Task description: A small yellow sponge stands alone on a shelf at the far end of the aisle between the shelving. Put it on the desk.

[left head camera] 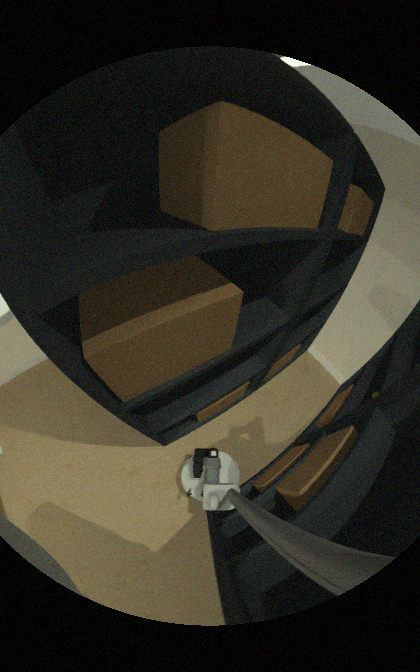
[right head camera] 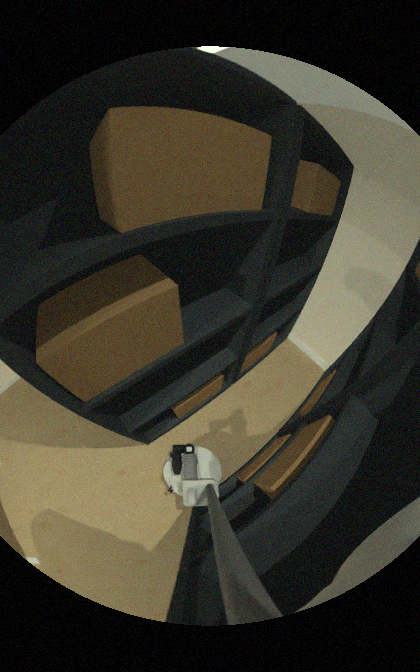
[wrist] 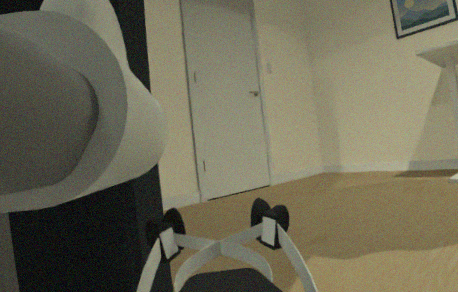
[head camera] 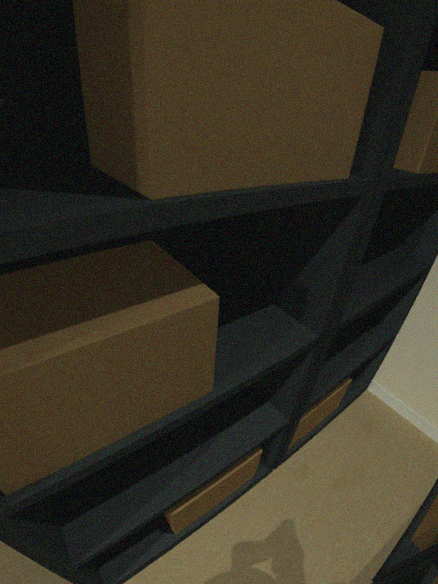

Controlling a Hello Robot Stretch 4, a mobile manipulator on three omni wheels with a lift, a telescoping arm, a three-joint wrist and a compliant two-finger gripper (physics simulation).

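Places are measured from the robot's base along level axes (x left, y back, z up), in centimetres.
Where they show: gripper, fingertip midpoint: (wrist: 217,219).
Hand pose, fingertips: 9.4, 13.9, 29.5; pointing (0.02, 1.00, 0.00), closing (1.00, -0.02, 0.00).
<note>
After its pixels a point has its place, as x, y, z.
A small yellow spot, by its colour the sponge (left head camera: 375,395), shows in the left head view among the dark shelves on the right; it is tiny and dim there. It does not show in the head or wrist views. My gripper (wrist: 217,219) @[9.4, 13.9, 29.5] is open in the wrist view, with its two black fingertips apart, no object between them and floor behind. The pale desk (wrist: 440,51) @[181.0, 157.1, 89.7] shows in part at the upper right edge of the wrist view, its top seen from below.
A dark shelf unit (head camera: 260,197) @[-7.9, -53.1, 141.0] (left head camera: 260,235) (right head camera: 240,216) with large brown boxes (head camera: 250,100) @[-5.0, -53.5, 154.0] (left head camera: 270,180) fills the left and middle. A second shelf unit (left head camera: 350,495) (right head camera: 330,475) stands close on the right. Floor runs between them to a wall. A door (wrist: 225,100) @[32.2, 238.8, 81.4] stands beyond the gripper.
</note>
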